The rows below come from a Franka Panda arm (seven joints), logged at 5 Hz.
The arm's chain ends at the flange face. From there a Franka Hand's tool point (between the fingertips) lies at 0.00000 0.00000 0.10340 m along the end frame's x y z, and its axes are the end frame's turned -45 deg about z.
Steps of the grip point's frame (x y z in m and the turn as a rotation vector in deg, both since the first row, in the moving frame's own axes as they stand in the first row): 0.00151 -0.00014 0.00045 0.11 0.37 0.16; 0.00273 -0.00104 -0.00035 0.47 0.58 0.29; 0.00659 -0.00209 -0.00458 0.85 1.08 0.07; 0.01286 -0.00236 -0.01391 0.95 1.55 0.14; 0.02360 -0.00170 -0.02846 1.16 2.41 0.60; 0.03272 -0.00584 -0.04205 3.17 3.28 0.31; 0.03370 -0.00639 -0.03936 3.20 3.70 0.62
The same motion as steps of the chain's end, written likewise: 0.00064 -0.00055 0.00045 0.34 0.18 0.16; 0.00105 -0.00133 -0.00034 0.74 0.08 0.29; 0.00289 -0.00368 -0.00455 1.36 0.16 0.07; 0.00666 -0.00757 -0.01386 1.77 0.42 0.14; 0.01387 -0.01334 -0.02835 2.52 0.88 0.60; 0.01884 -0.01904 -0.04172 4.56 0.08 0.31; 0.01863 -0.01956 -0.03898 4.88 0.35 0.62
